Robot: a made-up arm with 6 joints. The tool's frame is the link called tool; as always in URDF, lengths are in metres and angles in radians. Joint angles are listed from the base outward.
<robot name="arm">
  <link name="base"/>
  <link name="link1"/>
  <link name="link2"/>
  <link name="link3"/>
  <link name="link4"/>
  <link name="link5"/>
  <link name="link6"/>
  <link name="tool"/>
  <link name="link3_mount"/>
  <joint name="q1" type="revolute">
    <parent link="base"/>
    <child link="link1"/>
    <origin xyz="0 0 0.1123" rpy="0 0 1.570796"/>
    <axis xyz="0 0 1"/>
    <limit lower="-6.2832" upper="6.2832"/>
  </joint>
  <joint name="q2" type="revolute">
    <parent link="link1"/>
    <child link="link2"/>
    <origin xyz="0.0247 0 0" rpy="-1.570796 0 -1.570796"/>
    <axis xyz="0 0 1"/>
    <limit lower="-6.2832" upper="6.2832"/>
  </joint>
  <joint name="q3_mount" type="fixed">
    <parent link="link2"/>
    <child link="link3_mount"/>
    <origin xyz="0 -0.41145 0" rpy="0 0 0"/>
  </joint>
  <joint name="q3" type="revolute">
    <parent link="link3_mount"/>
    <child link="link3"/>
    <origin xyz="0 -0.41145 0" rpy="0 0 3.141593"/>
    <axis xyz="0 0 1"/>
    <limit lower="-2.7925" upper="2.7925"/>
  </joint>
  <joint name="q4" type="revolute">
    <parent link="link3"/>
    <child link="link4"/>
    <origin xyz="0 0.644 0" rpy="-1.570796 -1.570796 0"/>
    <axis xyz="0 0 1"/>
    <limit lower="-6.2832" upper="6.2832"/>
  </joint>
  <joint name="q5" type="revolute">
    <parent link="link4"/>
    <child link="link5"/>
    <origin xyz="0 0 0" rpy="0 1.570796 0"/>
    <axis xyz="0 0 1"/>
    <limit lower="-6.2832" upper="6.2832"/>
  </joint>
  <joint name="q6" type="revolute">
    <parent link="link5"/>
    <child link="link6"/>
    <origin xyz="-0.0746 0 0" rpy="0 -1.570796 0"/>
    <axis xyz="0 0 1"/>
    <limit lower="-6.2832" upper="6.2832"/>
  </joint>
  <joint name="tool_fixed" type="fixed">
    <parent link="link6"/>
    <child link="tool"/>
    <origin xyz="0 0 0" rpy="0 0 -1.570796"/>
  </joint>
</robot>
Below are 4 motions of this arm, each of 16 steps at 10 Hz.
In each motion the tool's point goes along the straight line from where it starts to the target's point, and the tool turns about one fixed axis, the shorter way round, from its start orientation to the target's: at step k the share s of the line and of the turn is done. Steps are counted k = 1, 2, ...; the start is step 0. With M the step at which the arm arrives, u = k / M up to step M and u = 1 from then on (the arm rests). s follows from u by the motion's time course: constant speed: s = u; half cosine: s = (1 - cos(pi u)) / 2; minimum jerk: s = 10 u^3 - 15 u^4 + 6 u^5.
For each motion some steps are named. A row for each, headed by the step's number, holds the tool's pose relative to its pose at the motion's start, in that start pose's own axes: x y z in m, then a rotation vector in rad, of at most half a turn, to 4 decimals.
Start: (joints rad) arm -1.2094 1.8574 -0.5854 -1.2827 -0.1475 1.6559
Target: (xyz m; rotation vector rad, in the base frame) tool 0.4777 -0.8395 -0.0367 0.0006 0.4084 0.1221
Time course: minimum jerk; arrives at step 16
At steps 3, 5, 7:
3: 0.0011 0.0095 -0.0250 -0.0465 -0.0268 0.0267
5: 0.0040 0.0350 -0.0922 -0.1715 -0.0990 0.0987
7: 0.0085 0.0746 -0.1968 -0.3660 -0.2113 0.2106

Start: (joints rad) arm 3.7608 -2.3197 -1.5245 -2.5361 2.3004 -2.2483
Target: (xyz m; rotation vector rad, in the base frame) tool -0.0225 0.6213 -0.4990 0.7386 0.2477 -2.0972
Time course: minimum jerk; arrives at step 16
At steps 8, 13, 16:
8: -0.1463 -0.0995 0.2744 -0.1371 0.3722 -0.1243
13: -0.2783 -0.1892 0.5221 -0.2609 0.7080 -0.2365
16: -0.2926 -0.1989 0.5488 -0.2742 0.7443 -0.2486

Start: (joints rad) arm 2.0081 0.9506 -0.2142 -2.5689 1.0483 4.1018
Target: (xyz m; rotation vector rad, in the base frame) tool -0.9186 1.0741 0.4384 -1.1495 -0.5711 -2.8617
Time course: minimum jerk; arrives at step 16
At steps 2, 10, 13, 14, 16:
2: 0.0004 -0.0017 -0.0134 0.0051 -0.0041 -0.0045
10: 0.0198 -0.0751 -0.6043 0.2315 -0.1863 -0.2036
13: 0.0260 -0.0986 -0.7931 0.3038 -0.2444 -0.2672
14: 0.0269 -0.1020 -0.8204 0.3143 -0.2528 -0.2764
16: 0.0273 -0.1037 -0.8338 0.3194 -0.2570 -0.2809

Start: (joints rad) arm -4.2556 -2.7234 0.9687 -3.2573 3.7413 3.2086
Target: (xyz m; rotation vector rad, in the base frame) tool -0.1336 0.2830 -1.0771 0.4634 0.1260 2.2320
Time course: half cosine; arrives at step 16
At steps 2, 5, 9, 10, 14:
2: 0.0425 -0.0064 0.0232 0.0013 -0.0393 0.0086
5: 0.2479 -0.0373 0.1357 0.0078 -0.2295 0.0503
9: 0.6666 -0.1003 0.3649 0.0210 -0.6172 0.1352
10: 0.7712 -0.1160 0.4222 0.0243 -0.7141 0.1564
14: 1.0730 -0.1614 0.5874 0.0338 -0.9937 0.2176

